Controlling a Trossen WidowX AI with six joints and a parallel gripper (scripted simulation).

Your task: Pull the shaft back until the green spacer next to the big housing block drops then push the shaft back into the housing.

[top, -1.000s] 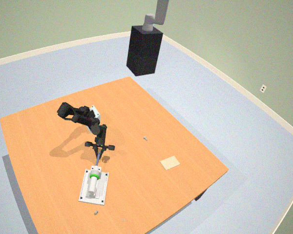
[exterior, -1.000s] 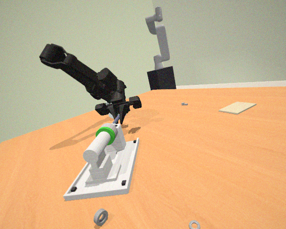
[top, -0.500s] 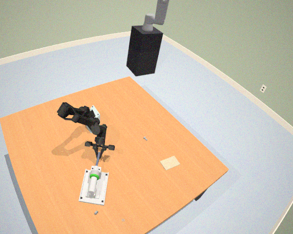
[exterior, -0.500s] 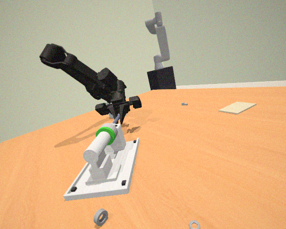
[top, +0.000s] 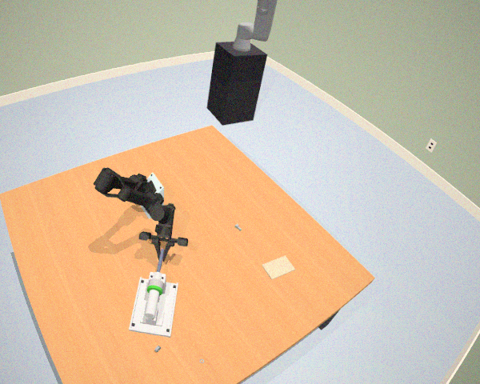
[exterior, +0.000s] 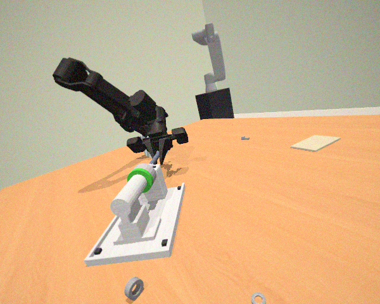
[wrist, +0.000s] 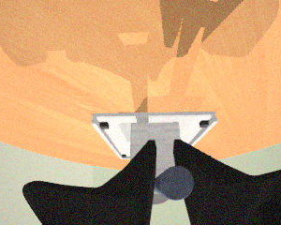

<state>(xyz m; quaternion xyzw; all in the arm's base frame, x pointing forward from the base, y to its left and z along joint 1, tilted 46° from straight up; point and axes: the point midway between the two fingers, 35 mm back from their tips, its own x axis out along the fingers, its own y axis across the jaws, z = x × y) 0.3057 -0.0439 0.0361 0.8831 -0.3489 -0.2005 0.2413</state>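
My gripper tip is 5 cm short of the shaft, 3 cm to the left of it and 2 cm below it. Also, from my gripper tip: grey bolt (8 cm behind, 40 cm to the left, 5 cm below); then green spacer (13 cm ahead, 8 cm to the right, 2 cm above); then flat beige tile (18 cm ahead, 45 cm to the left, 5 cm below).
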